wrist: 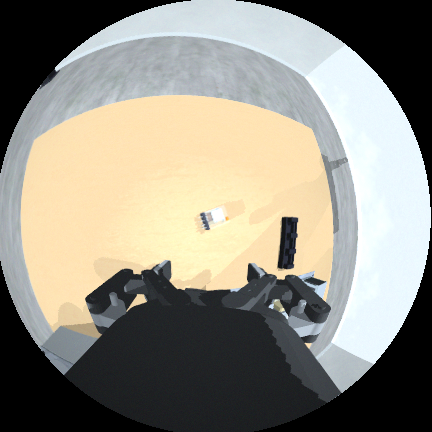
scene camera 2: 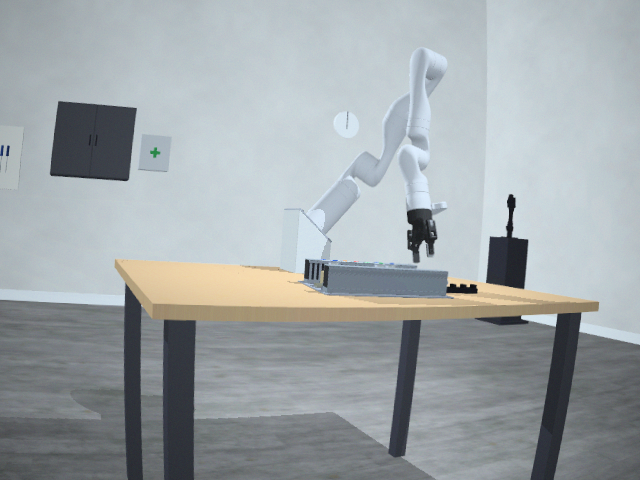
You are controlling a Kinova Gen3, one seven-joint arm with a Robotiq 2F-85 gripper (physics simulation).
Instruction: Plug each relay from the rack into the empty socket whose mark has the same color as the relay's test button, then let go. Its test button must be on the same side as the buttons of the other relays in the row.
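Seen in the pictures: gripper, fingertip midpoint: (wrist: 208,270) (scene camera 2: 423,260); arm's base, link origin: (scene camera 2: 311,228).
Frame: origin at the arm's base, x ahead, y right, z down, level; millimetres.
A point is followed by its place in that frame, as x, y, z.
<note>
A relay (wrist: 216,217) {352, -282, 119} with a clear-white body lies on the table in the wrist view, away from the rack. Its dark pins face left and a small orange spot shows at its right end. It does not show in the scene view. The black rack (scene camera 2: 462,289) {525, -221, 130} (wrist: 287,243) {510, -216, 137} stands on the table, right of the relay in the wrist view; I see no relay in it. The grey housing (scene camera 2: 387,280) {579, 47, 105} stands on the table; its sockets and color marks cannot be told apart. My gripper (scene camera 2: 423,256) {322, -224, 67} (wrist: 208,270) {322, -224, 67} is open and empty, above the table behind the housing in the scene view.
The wooden table (scene camera 2: 217,289) {541, 432, 140} (wrist: 125,165) {209, -379, 140} carries the housing and rack. The housing's tall grey side wall faces the scene camera. In the wrist view, part of the housing shows at lower right behind the gripper. The arm's white base (scene camera 2: 299,240) {73, 69, 39} stands at the table's back.
</note>
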